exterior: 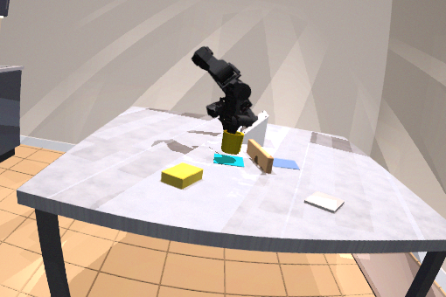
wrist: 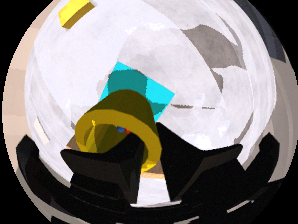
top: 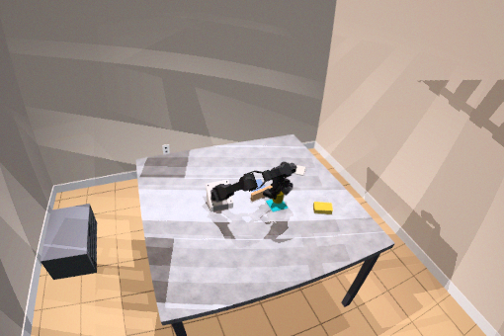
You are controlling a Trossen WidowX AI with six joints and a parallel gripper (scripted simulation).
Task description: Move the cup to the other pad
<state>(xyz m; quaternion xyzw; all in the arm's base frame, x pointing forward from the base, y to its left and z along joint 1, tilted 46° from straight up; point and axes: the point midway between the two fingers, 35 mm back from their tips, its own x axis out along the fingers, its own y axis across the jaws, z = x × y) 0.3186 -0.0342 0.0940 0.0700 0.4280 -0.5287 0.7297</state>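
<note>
Now: the teal pad 7 cm below my gripper tip, 2 cm to the left of it and 2 cm ahead of it. From my gripper tip the other things lie so: yellow cup 2 cm to the left, 2 cm ahead; then brown block 12 cm to the left, 5 cm below, 1 cm behind; then light blue pad 22 cm to the left, 7 cm below, 4 cm behind.
</note>
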